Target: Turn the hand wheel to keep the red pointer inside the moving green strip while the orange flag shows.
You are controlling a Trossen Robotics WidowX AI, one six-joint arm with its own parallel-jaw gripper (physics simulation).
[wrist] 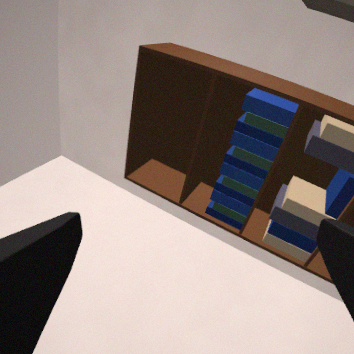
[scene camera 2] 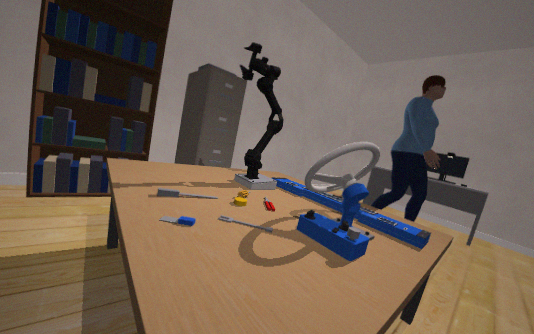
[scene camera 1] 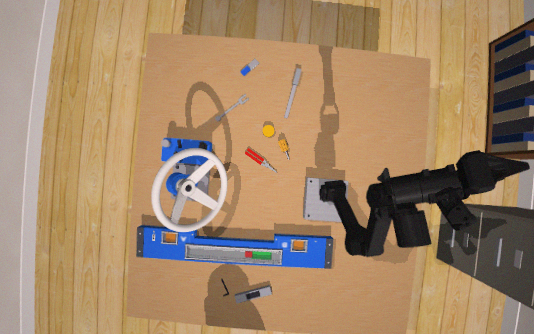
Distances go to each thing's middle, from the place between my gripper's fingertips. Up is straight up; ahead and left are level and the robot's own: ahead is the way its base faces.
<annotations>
The white hand wheel (scene camera 1: 185, 188) is 660 mm ahead of my hand, 480 mm below it and 150 mm to the left of it.
</annotations>
